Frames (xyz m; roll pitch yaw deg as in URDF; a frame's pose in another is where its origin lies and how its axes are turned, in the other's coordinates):
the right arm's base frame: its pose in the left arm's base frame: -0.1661 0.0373 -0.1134 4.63 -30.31 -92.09
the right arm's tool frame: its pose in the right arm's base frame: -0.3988 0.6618 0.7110 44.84 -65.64 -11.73
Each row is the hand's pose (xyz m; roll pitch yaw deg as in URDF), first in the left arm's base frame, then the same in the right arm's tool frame.
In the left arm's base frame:
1: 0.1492 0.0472 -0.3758 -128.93 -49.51 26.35
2: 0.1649 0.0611 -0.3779 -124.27 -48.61 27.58
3: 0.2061 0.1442 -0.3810 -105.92 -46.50 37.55
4: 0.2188 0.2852 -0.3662 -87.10 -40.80 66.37
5: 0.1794 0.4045 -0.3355 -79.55 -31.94 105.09
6: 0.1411 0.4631 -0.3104 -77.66 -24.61 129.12
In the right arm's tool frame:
1: -0.7360 -0.6984 -0.2662 -38.03 12.83 44.97
2: -0.7389 -0.6777 -0.2632 -32.25 12.00 45.87
3: -0.7389 -0.5969 -0.2177 -6.32 5.10 47.29
4: -0.7106 -0.5053 -0.1124 32.82 -16.31 45.50
5: -0.6611 -0.4678 0.0010 74.00 -44.01 26.27
6: -0.6240 -0.4643 0.0654 110.93 -54.75 -4.25

